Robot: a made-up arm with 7 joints. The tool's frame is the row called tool.
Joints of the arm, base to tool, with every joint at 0 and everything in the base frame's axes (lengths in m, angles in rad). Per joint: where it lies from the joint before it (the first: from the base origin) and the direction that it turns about. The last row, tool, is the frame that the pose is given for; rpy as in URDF.
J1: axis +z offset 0 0 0.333
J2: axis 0 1 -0.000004 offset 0 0 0
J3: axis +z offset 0 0 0.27
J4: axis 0 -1 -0.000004 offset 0.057 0 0
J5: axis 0 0.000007 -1 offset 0.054 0 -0.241
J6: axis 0 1 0.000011 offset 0 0 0
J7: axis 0 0.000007 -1 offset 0.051 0 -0.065
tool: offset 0 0 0 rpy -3.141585 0 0
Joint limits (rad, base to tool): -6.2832..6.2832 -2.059..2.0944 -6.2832..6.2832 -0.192..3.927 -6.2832..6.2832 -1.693..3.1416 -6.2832..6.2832
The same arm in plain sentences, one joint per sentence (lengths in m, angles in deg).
The arm has seven revolute joints in a row. What follows holds with every joint at zero, and every direction is one of the base frame's. Joint 1 lies 0.333 m along +z from the base frame's origin and rotates about +z, from -360 to 360 deg. Joint 2 lies at the same point as joint 1 and rotates about +y, from -117.97 to 120 deg. Joint 3 lies 0.27 m along +z from joint 2 and rotates about +z, from -360 to 360 deg. Joint 4 lies 0.057 m along +x from joint 3 and rotates about -y, from -11 to 225 deg. Joint 5 lies 0.054 m along +x and 0.241 m along -z from joint 4 and rotates about -z, from -360 to 360 deg. Joint 6 lies at the same point as joint 5 and rotates about +y, from -97 to 180 deg. Joint 7 lies 0.051 m along +x and 0.065 m along -z from joint 6 and rotates about -z, from -360 to 360 deg. The tool frame, which is the frame that the pose is given for, lies at the same point as joint 7; its axes are the base frame's turned by roll -180, pitch 0 and yaw 0 deg (as in URDF: about the fixed x, then y, then z).
